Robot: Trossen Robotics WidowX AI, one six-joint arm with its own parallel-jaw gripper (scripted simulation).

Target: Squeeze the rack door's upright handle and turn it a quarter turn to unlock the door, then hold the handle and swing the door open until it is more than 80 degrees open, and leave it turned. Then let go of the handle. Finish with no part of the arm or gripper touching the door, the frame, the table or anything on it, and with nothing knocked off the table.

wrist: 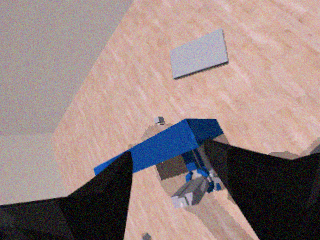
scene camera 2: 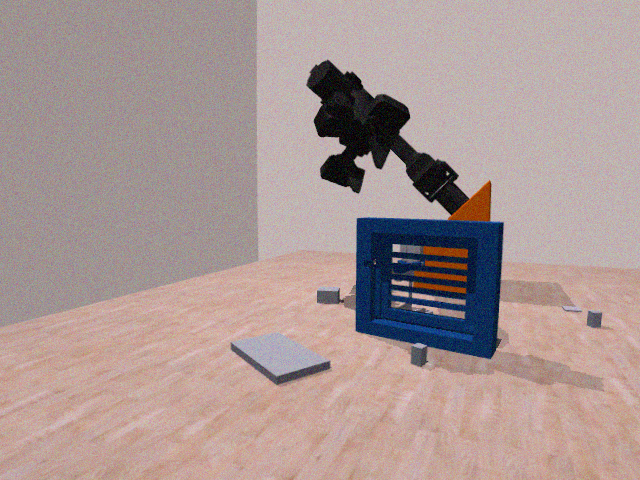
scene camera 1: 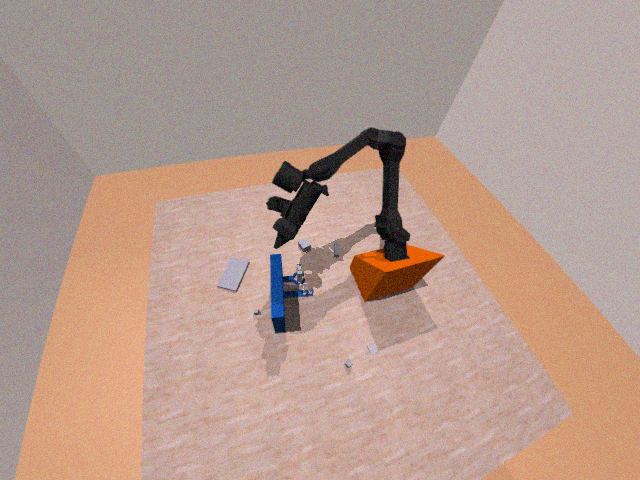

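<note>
My gripper (scene camera 2: 367, 180), (wrist: 168, 151), (scene camera 1: 277, 244): open, holding nothing. Slatted blue door (scene camera 2: 403, 271). Flat grey plate (scene camera 2: 280, 359), (wrist: 209, 51).
</note>
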